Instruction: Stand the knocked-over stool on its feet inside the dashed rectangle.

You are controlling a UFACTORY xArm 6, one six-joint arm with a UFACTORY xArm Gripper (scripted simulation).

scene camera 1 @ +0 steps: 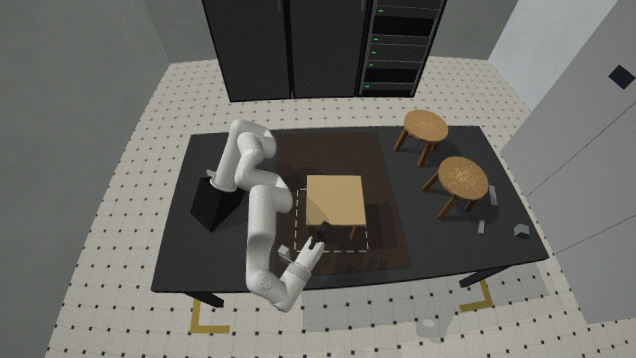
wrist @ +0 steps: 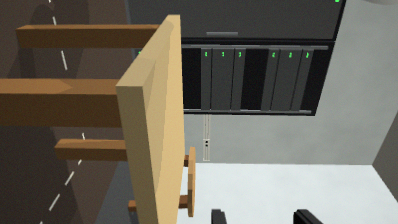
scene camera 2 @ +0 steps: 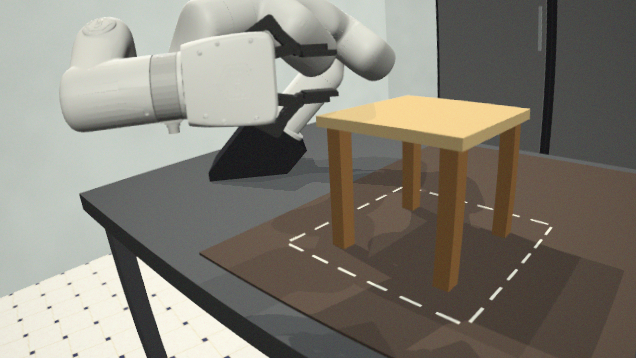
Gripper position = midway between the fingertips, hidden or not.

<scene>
I see my gripper (scene camera 2: pixel 334 72) and a stool (scene camera 2: pixel 454 126).
The stool shows as well in scene camera 1 (scene camera 1: pixel 338 200) and in the wrist view (wrist: pixel 150 94). My gripper is seen too in scene camera 1 (scene camera 1: pixel 327 226).
</scene>
